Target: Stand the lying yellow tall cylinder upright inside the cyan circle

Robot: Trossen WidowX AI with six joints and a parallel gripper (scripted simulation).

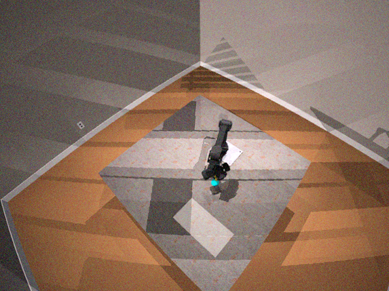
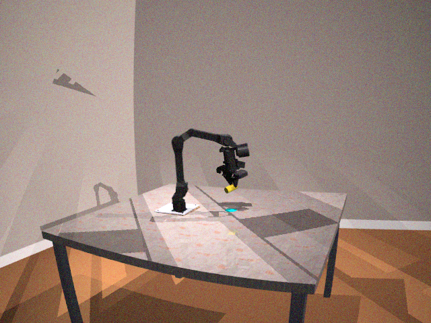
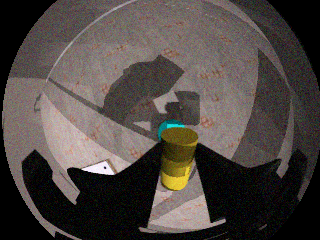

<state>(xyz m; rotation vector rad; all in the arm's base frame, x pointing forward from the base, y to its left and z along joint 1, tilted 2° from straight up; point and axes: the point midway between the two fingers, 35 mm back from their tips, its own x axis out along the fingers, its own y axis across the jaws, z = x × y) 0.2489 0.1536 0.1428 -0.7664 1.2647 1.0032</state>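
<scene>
The cyan circle is 1 cm behind my gripper tip, 1 cm to the right of it and 13 cm below it. Round my gripper tip: yellow tall cylinder 1 cm behind, 2 cm to the right, 1 cm below.
</scene>
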